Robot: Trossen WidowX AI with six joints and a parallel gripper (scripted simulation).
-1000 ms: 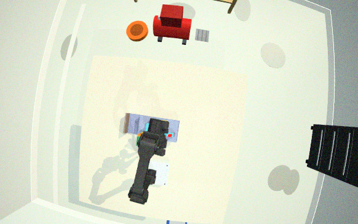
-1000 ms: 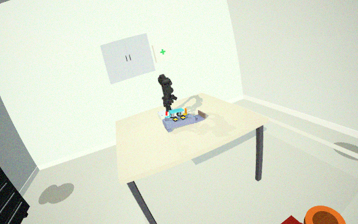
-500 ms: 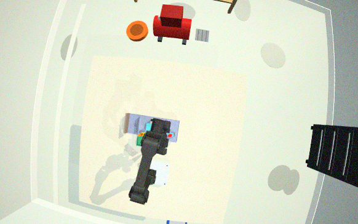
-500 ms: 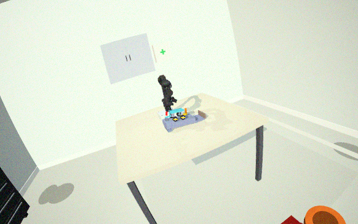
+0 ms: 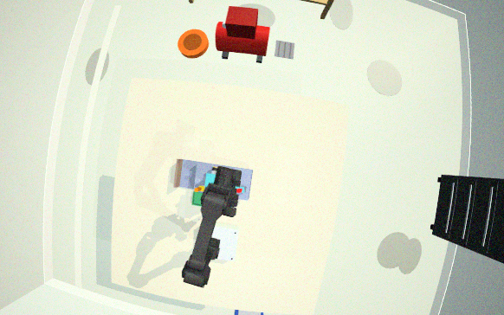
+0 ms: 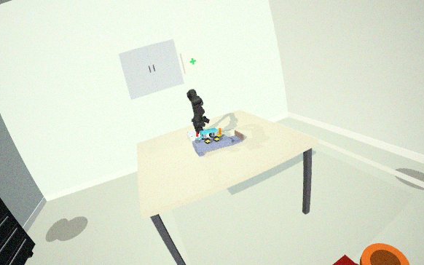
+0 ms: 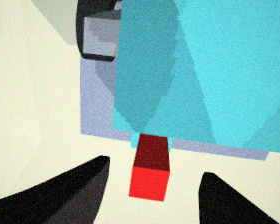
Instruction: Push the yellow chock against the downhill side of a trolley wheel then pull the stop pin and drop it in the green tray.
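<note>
Right now my gripper tip is 30 mm above the stop pin and 10 mm to the left of it. Also, from my gripper tip: lavender ramp 110 mm below, 90 mm to the left, 10 mm ahead; then cyan trolley 80 mm to the left, 50 mm below, 10 mm ahead; then yellow chock 170 mm to the left, 80 mm below, 50 mm behind.
</note>
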